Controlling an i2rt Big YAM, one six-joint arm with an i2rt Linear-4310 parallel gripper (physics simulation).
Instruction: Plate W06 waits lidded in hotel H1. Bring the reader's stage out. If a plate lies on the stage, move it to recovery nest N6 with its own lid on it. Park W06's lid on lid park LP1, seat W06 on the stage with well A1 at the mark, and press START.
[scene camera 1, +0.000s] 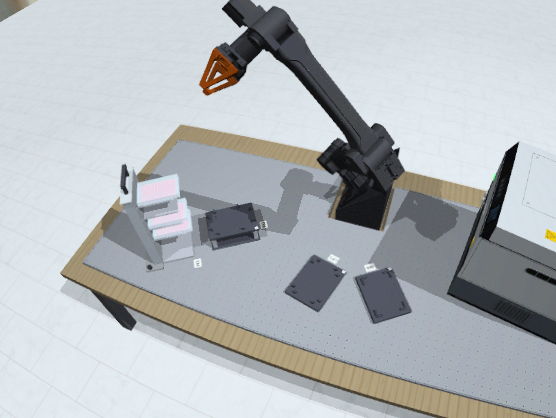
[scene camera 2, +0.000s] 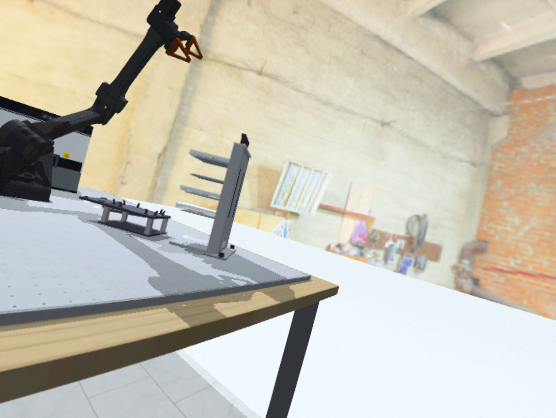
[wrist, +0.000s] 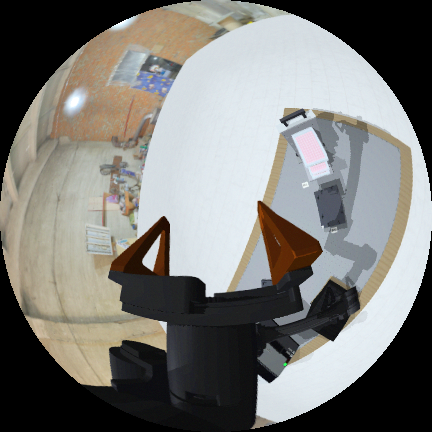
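Where they show: gripper, fingertip midpoint: (scene camera 1: 202, 90) (scene camera 2: 196, 59) (wrist: 209, 212); arm's base at its link origin: (scene camera 1: 361, 183) (scene camera 2: 19, 165) (wrist: 333, 306).
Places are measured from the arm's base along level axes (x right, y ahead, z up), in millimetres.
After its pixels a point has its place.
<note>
My gripper (scene camera 1: 204, 89) @[x 294, y 360, z 527 mm] (scene camera 2: 195, 59) @[x 294, y 360, z 527 mm] (wrist: 209, 212) @[x 294, y 360, z 527 mm] is open and empty, high above the table and well clear of everything on it. The plate hotel (scene camera 1: 142, 230) @[x 536, y 489, z 87 mm] (scene camera 2: 230, 200) @[x 632, y 392, z 61 mm] stands at the table's far end. It holds several plates; the top plate (scene camera 1: 158, 191) @[x 505, y 399, z 178 mm] (wrist: 310, 146) @[x 514, y 381, z 178 mm] and a lower plate (scene camera 1: 172, 229) @[x 497, y 412, z 19 mm] show pink wells. I cannot tell which is W06, or make out the lids. The reader (scene camera 1: 530, 265) @[x -514, y 294, z 178 mm] (scene camera 2: 70, 180) @[x -372, y 229, z -38 mm] (wrist: 274, 357) @[x -412, y 9, z 115 mm] is partly in view; its stage does not show. A raised dark nest (scene camera 1: 232, 220) @[x 360, y 273, z -37 mm] (scene camera 2: 131, 206) @[x 311, y 273, z -36 mm] (wrist: 331, 205) @[x 372, y 268, z -36 mm] stands beside the hotel, its label unreadable.
Two flat dark nests (scene camera 1: 316, 282) @[x 31, y 368, z -86 mm] (scene camera 1: 383, 295) @[x -175, y 343, z -84 mm] lie between the hotel and the reader, with labels too small to read. The arm's base (scene camera 1: 364, 207) @[x -36, y 94, z -7 mm] stands at the table's back edge. The hotel's black handle (scene camera 1: 124, 178) @[x 569, y 443, z 253 mm] (wrist: 293, 118) @[x 589, y 442, z 220 mm] rises at its top.
</note>
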